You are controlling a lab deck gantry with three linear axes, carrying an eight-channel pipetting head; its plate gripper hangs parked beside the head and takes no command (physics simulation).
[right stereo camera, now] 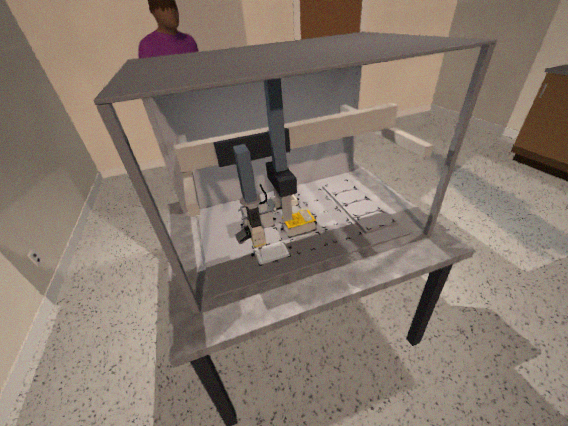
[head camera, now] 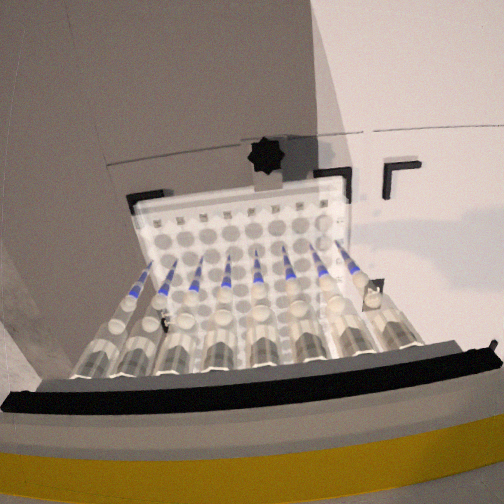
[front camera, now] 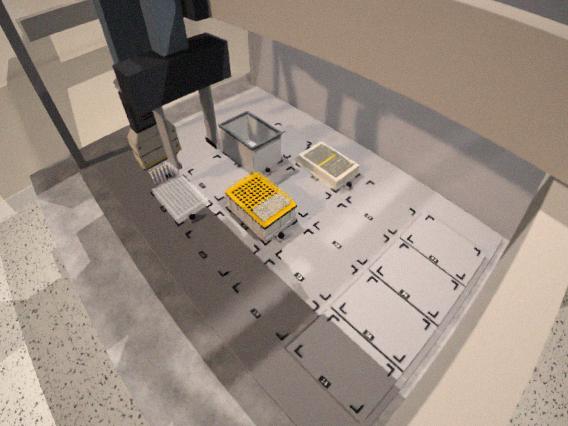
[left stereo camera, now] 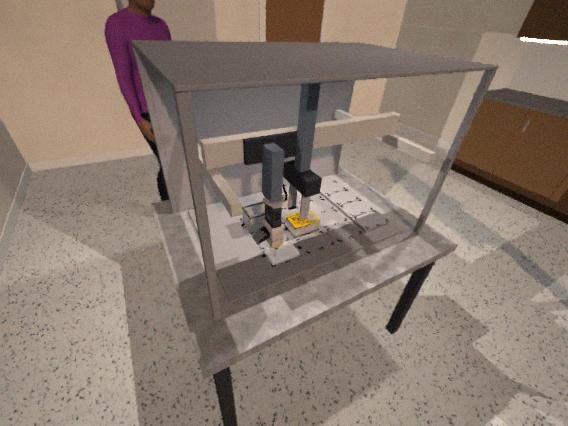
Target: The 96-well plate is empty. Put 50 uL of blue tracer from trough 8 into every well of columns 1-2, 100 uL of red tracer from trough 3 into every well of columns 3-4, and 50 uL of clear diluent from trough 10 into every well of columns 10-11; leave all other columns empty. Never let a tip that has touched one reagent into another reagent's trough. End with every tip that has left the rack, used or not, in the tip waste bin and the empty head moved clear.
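The eight-channel head is above the clear 96-well plate. In the head view its eight tips each hold blue liquid, their ends over the plate; their height above the wells is unclear. The wells that show look uncoloured; others are hidden. The parked gripper is beside the head, its fingers apart and empty. The yellow tip rack has tips in part and open holes. The trough block and grey waste bin are farther back.
The gripper's black body hangs beside the head, between plate, rack and bin in the front view. A black knob is at the plate's edge. Enclosure posts stand at the deck's corners.
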